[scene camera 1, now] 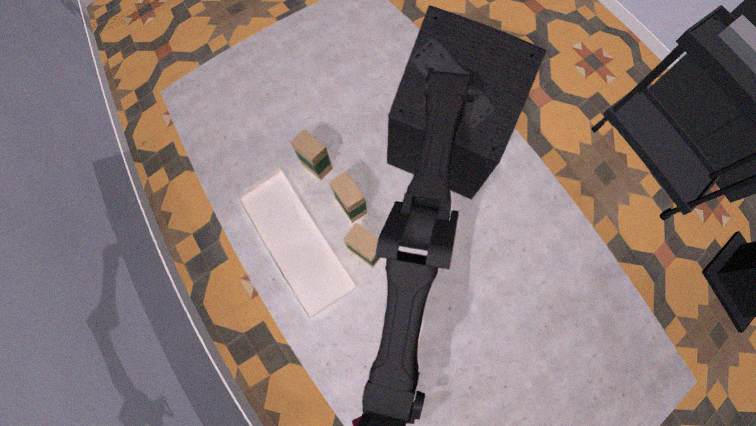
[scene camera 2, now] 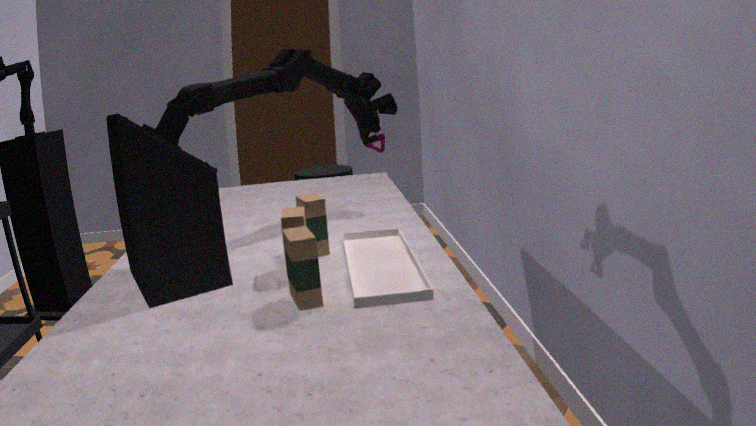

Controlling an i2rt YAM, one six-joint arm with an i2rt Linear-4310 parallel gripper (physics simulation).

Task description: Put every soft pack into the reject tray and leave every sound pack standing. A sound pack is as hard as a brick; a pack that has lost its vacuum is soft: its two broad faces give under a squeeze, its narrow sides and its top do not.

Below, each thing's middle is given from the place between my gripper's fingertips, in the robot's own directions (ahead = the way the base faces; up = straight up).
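The white reject tray (scene camera 1: 315,276) is 540 mm to the right of my hand, and it's 200 mm below my hand and 50 mm short of it.
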